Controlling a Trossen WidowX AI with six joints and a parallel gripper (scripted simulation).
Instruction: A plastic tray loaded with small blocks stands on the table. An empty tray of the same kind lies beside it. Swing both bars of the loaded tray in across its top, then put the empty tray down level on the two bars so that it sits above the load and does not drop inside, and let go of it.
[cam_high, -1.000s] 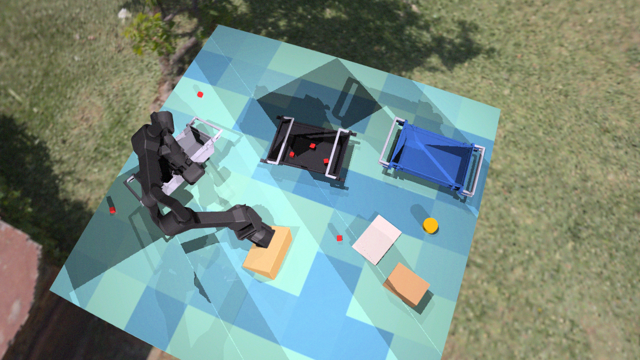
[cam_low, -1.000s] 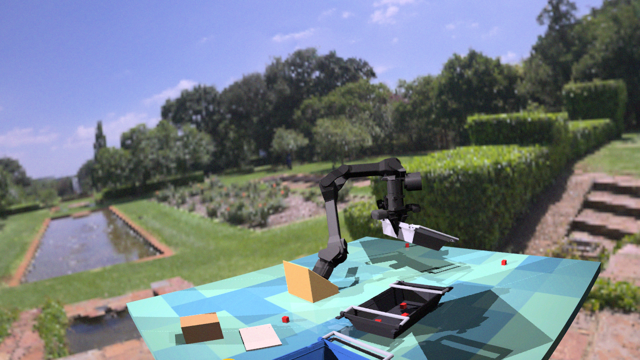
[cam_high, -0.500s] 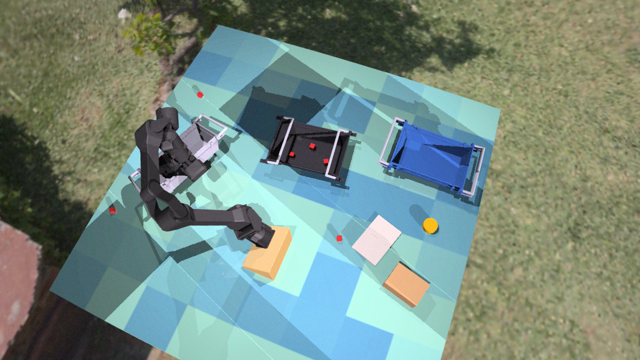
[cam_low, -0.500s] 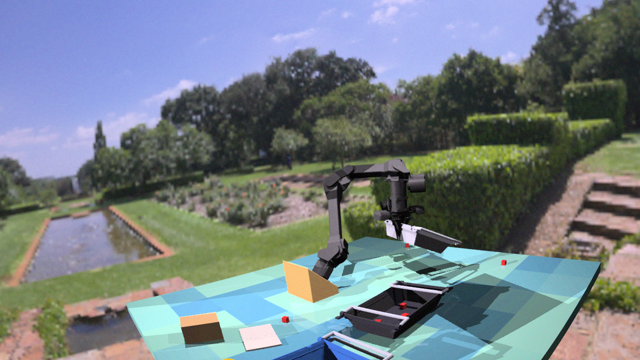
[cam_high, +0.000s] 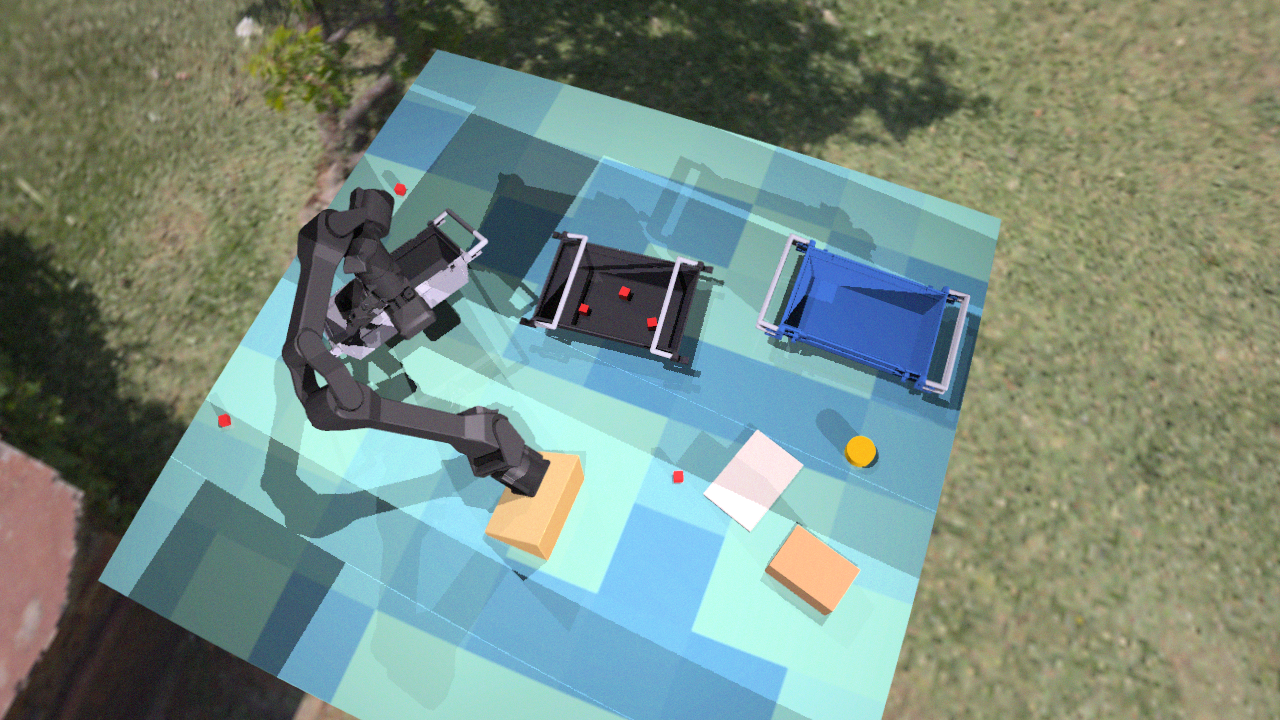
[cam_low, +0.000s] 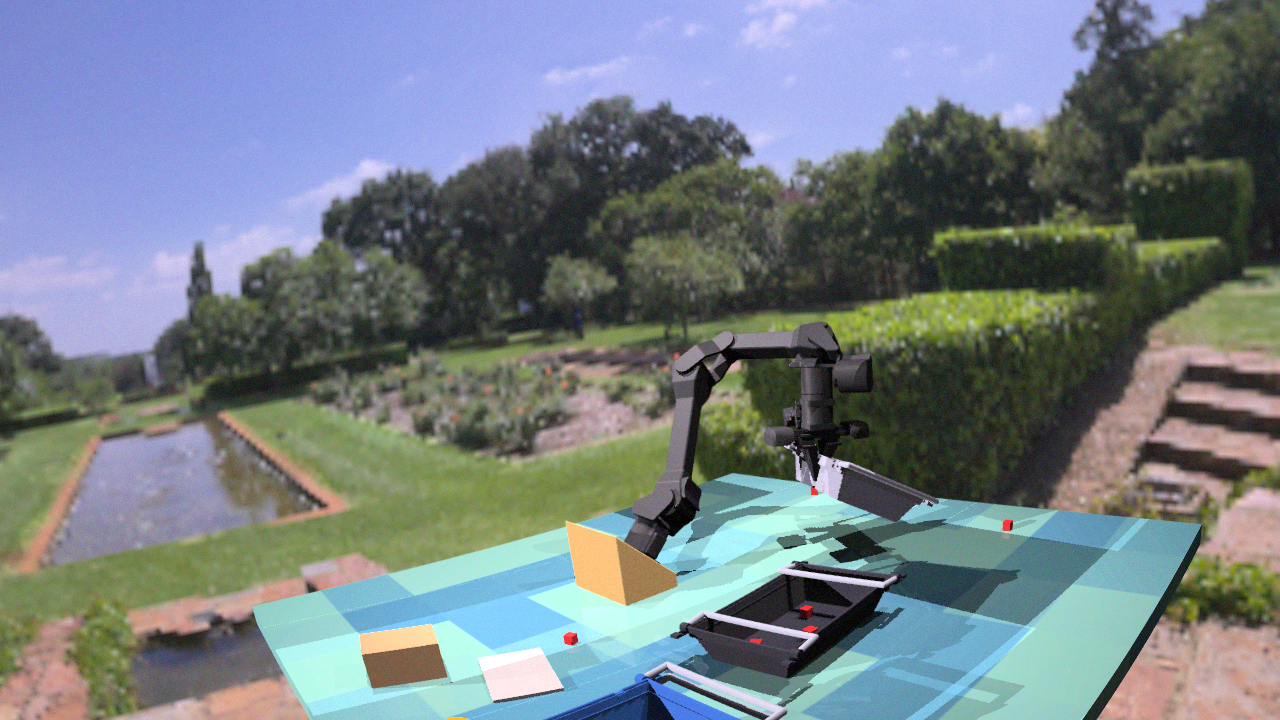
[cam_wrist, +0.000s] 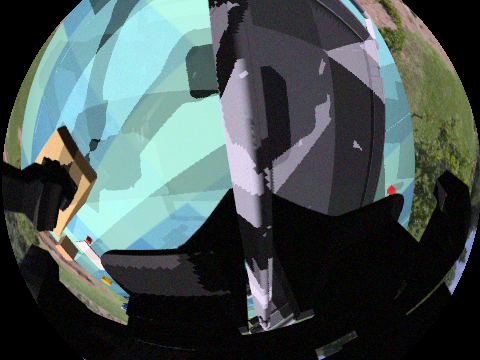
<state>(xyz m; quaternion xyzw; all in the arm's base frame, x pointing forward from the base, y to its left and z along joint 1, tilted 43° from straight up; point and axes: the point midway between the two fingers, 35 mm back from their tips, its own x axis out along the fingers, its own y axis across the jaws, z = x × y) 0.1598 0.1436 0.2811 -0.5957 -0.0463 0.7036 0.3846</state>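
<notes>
Now: the grey tray 70 mm to the left of my gripper tip and 40 mm ahead of it. The rest, counted from my gripper tip: yellow disc: 780 mm to the right, 130 mm below, 100 mm ahead; white flat plate: 630 mm to the right, 140 mm below, 10 mm behind; brown box: 760 mm to the right, 130 mm behind, 110 mm below.
</notes>
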